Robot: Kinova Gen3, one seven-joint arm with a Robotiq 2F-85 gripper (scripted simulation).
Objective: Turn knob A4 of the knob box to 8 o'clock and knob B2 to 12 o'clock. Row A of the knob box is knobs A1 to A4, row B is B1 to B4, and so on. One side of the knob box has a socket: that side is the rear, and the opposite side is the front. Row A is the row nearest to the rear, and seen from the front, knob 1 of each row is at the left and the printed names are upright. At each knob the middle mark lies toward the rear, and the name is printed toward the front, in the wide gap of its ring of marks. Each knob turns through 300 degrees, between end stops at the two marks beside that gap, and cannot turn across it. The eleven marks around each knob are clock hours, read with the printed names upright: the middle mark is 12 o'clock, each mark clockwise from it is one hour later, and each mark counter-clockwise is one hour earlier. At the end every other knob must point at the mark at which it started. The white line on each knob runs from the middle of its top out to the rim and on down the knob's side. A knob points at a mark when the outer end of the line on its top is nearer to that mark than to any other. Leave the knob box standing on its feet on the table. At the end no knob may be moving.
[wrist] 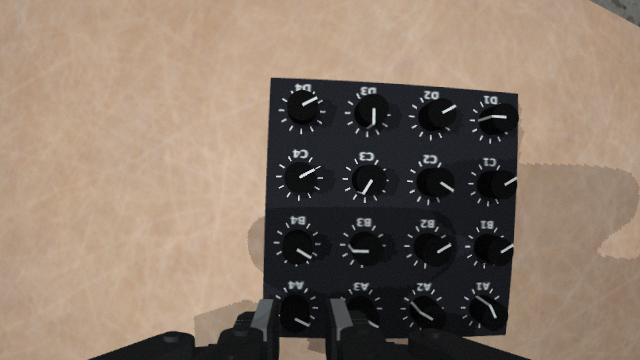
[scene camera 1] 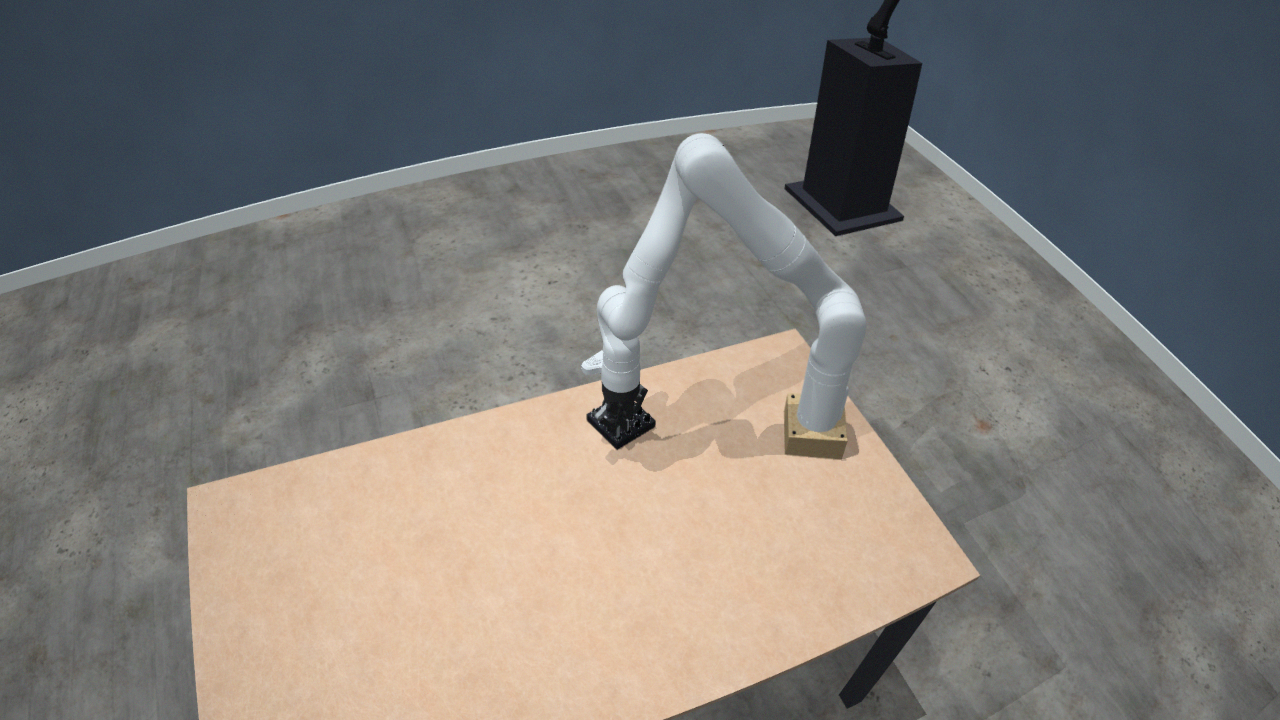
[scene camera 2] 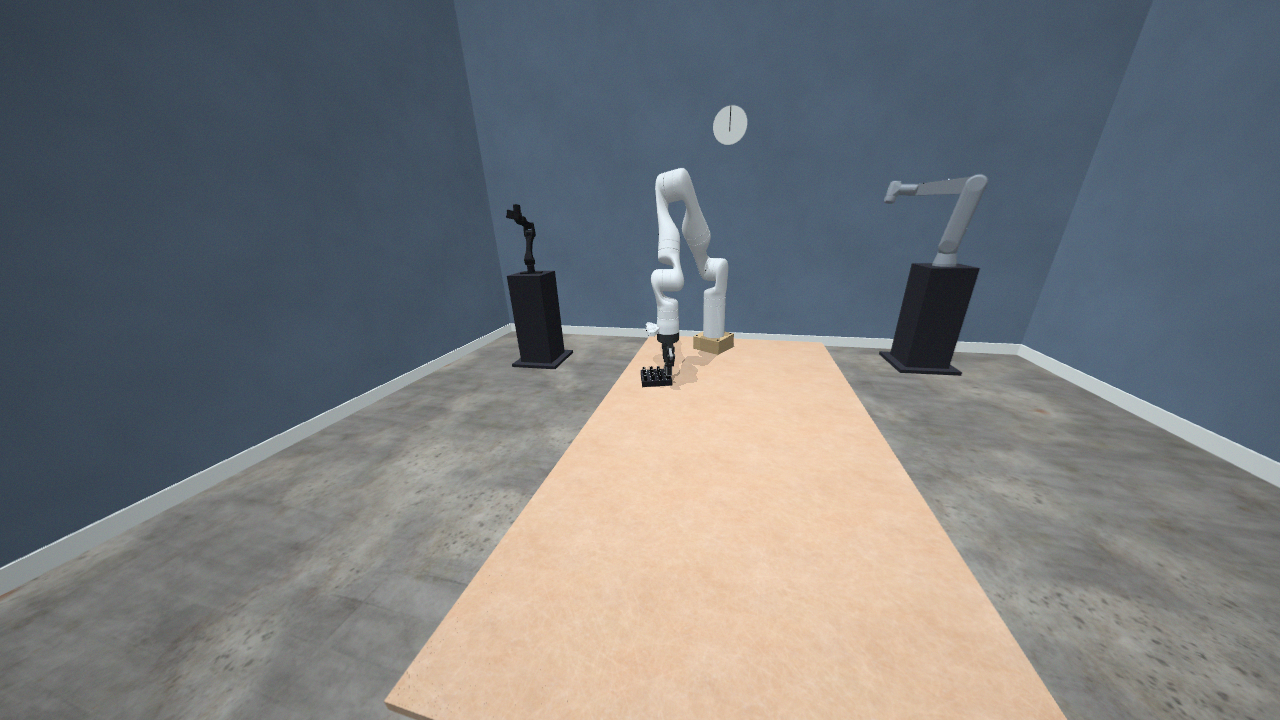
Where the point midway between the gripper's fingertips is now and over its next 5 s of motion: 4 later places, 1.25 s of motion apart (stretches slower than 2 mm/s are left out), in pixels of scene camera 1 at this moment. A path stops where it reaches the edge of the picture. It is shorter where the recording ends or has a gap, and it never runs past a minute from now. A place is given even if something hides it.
My gripper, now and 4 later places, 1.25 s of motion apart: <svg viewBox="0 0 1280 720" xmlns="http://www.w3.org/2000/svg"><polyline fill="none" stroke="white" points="619,432 620,422 629,421 621,416 618,418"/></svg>
